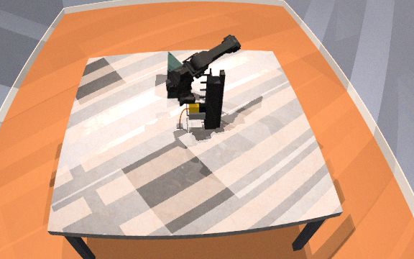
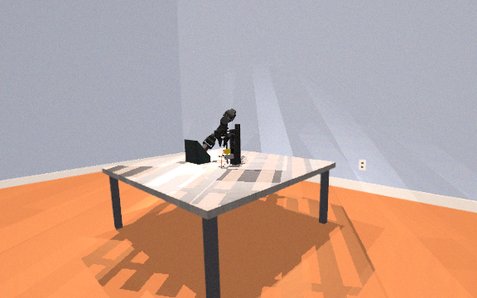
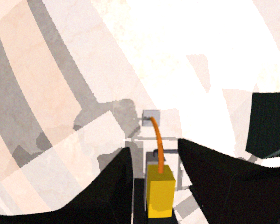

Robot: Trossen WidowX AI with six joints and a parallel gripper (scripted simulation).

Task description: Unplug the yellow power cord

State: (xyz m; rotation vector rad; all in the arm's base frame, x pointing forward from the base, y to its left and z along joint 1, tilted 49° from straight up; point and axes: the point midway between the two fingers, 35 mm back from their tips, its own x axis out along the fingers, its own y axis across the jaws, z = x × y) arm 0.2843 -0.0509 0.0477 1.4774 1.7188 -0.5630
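Now: the yellow plug 80 mm to the left of my gripper tip, 30 mm below it and 30 mm behind it.
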